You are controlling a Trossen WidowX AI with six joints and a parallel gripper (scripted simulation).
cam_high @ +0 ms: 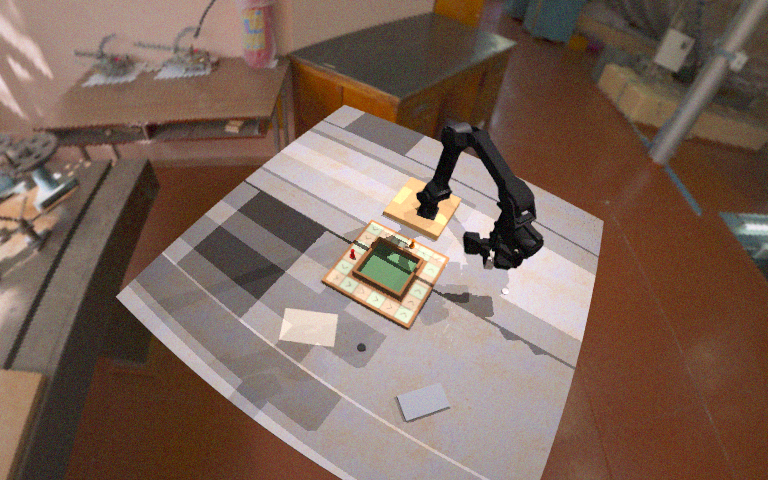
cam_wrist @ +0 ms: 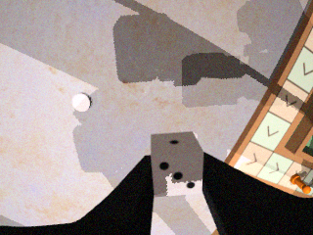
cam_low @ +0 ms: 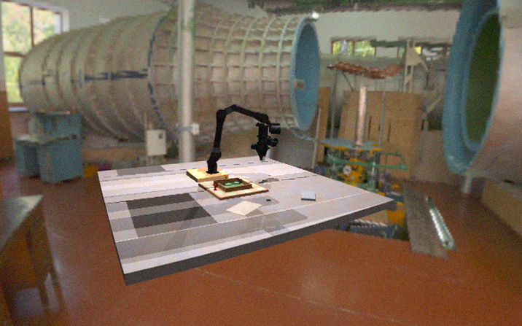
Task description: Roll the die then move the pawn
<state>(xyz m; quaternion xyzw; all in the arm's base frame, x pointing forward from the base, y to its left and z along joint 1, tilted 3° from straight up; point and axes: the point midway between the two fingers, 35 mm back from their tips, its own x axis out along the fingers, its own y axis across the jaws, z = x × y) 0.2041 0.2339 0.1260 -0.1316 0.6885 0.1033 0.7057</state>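
My gripper tip is 380 mm to the left of the red pawn, 90 mm above it and 60 mm short of it. From my gripper tip the other things lie so: orange pawn (230 mm to the right, 90 mm below, 50 mm behind); white die (right at my gripper tip); white disc (120 mm below, 100 mm to the left, 20 mm behind).
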